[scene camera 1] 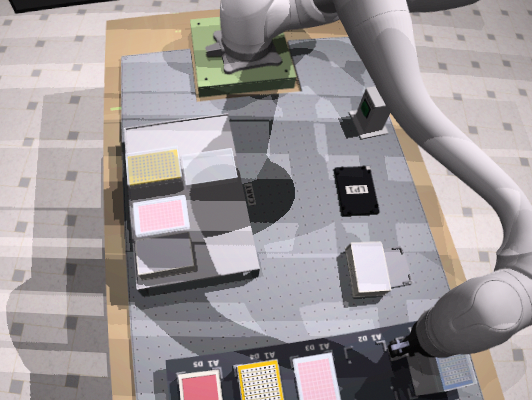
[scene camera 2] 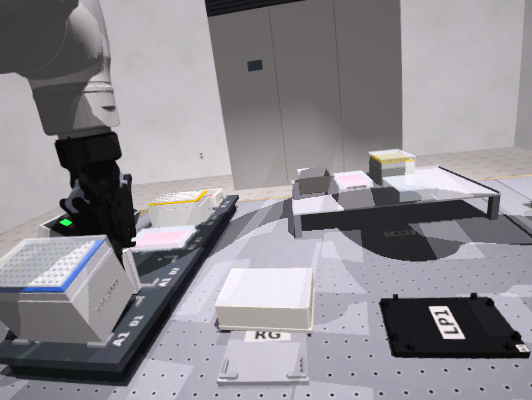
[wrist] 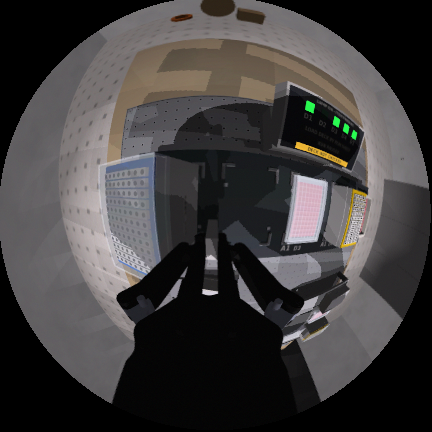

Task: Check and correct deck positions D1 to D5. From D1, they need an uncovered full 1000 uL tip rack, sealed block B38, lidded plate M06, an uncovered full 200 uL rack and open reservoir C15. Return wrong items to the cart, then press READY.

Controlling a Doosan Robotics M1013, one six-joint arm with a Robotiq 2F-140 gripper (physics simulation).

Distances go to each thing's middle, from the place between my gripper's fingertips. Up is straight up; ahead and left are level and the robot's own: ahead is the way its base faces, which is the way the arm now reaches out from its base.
Labels:
Now: hand 210 mm past the grey RG pad (scene camera 2: 251, 358), 70 mm to the right of it and 50 mm above it. Round my hand: green-screened device (scene camera 1: 370, 118) (640 mm behind, 210 mm to the left, 10 mm above); cart shelf (scene camera 1: 222, 240) (510 mm behind, 360 mm to the right, 10 mm above); black LP1 pad (scene camera 1: 356, 190) (430 mm behind, 90 mm to the left, 40 mm below).

